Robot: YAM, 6 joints.
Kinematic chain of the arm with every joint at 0, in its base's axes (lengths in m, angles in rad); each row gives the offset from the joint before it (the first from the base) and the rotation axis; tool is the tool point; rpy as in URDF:
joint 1: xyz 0 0 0.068 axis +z
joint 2: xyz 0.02 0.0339 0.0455 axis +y
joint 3: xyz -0.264 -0.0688 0 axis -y
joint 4: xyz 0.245 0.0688 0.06 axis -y
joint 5: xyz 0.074 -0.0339 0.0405 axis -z
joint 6: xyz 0.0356 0 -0.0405 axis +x
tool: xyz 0 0 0 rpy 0 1.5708 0
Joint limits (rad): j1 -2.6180..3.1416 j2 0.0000..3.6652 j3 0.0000..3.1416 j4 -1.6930..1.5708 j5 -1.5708..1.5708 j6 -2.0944..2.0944
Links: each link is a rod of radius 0.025 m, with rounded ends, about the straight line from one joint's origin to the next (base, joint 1, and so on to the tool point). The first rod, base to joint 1, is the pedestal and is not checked.
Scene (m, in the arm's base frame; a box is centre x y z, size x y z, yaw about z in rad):
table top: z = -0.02
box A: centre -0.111 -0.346 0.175 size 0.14 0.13 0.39 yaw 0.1
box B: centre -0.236 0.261 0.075 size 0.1 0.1 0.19 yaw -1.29
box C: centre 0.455 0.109 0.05 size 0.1 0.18 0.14 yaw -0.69
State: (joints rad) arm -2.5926 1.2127 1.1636 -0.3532 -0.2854 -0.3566
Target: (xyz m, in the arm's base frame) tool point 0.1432 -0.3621 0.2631
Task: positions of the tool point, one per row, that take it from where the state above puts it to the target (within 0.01 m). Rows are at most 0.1 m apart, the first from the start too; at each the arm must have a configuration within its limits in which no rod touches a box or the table.
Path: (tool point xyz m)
1: -0.1666 -0.1978 0.3334
2: -0.0961 -0.2188 0.3013
3: -0.0273 -0.2148 0.2704
4: 0.0307 -0.1894 0.2407
5: 0.0717 -0.1493 0.2124
6: 0.0881 -0.1996 0.2369
7: 0.1055 -0.2535 0.2536
8: 0.1239 -0.3085 0.2623
9: 0.1432 -0.3621 0.2631

